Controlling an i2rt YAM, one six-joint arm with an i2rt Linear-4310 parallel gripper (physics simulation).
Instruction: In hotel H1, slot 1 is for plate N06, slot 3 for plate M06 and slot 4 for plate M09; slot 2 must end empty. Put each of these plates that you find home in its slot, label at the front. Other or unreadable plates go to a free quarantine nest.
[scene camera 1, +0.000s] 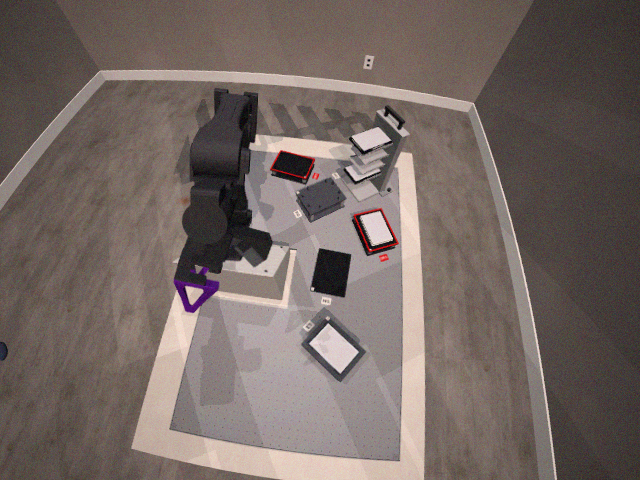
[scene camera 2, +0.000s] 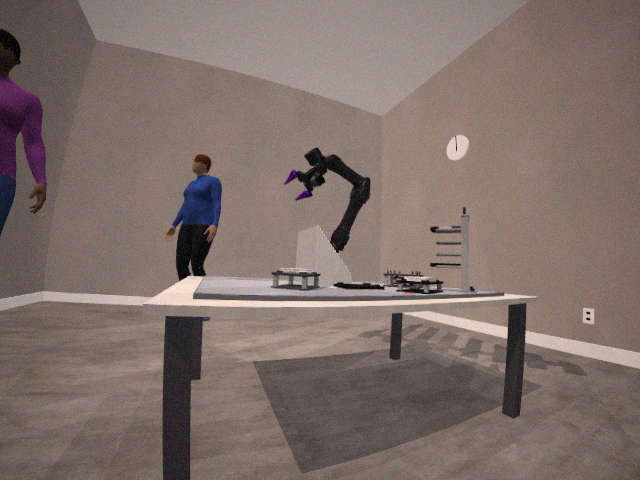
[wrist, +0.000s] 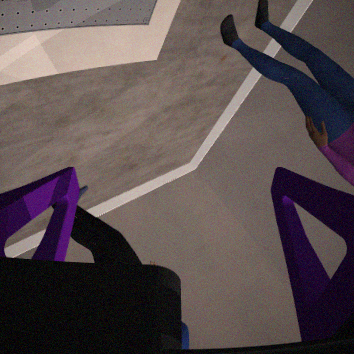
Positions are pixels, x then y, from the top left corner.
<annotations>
My gripper (scene camera 1: 192, 295) is 0.52 m from the lens. A white plate (scene camera 1: 338, 352): 0.82 m from the lens.
</annotations>
